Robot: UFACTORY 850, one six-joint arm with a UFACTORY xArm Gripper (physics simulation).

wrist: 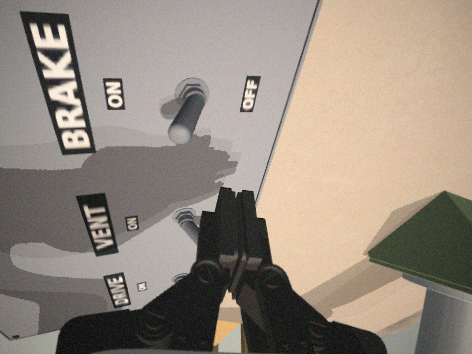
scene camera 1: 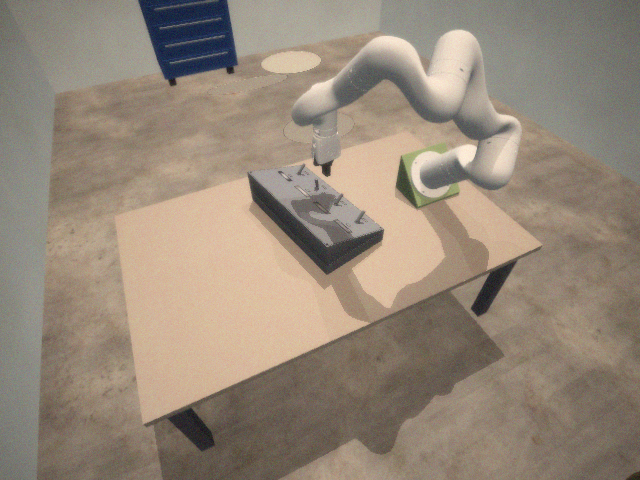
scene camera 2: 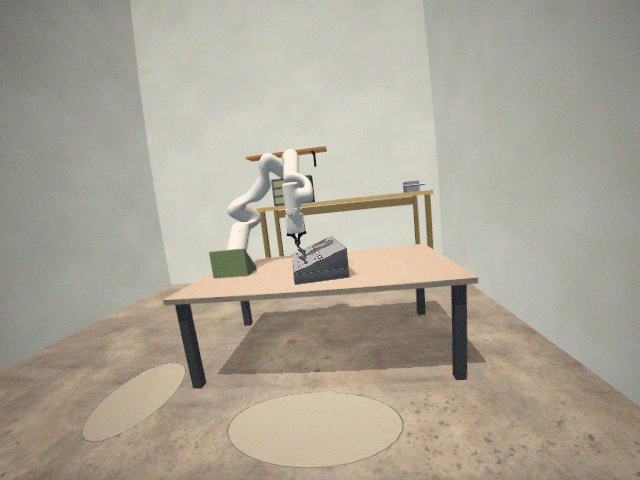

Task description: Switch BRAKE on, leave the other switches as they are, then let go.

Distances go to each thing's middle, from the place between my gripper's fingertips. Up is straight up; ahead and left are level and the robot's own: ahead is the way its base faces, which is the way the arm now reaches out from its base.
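Labels:
Brake lever (wrist: 181, 130): my hand is 2 cm to the left of it, 3 cm short of it and 4 cm above it. Grey sloped switch box (scene camera 1: 328, 233): from my hand, 6 cm to the left, 8 cm ahead, 8 cm below.

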